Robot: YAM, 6 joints.
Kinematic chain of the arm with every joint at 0, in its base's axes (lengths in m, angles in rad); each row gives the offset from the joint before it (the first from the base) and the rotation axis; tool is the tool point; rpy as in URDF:
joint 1: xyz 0 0 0.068 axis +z
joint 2: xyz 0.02 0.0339 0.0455 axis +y
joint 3: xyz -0.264 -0.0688 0 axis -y
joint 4: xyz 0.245 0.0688 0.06 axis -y
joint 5: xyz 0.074 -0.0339 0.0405 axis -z
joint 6: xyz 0.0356 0 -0.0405 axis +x
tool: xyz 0 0 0 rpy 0 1.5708 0
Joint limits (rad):
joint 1: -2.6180..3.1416
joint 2: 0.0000..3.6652
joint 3: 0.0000..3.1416
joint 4: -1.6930..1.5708
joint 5: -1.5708..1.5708
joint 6: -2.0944..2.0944
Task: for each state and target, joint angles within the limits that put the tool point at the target. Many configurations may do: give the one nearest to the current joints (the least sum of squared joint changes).
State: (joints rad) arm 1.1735 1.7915 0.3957 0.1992 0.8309 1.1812
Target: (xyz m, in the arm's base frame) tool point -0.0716 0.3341 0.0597
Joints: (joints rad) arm 1.8513 2.0395 0.8176 0.3084 0.7279 1.1812
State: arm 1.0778 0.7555 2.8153 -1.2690 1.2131 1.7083
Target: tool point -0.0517 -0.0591 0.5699
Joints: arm 0.4591 0.9417 2.3913 -1.5304 1.0058 1.7083
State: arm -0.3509 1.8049 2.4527 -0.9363 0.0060 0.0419
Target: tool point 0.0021 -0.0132 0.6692
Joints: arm -0.4271 1.2693 2.7118 -0.9292 0.3184 0.0419
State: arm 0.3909 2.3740 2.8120 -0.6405 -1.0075 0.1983
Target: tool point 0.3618 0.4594 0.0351
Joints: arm 0.8537 2.9987 2.6063 -0.5764 -0.9638 0.1983
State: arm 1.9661 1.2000 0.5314 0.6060 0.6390 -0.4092
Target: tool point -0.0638 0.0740 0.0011
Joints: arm 2.4189 1.9470 0.0374 0.3823 0.3829 -0.4092
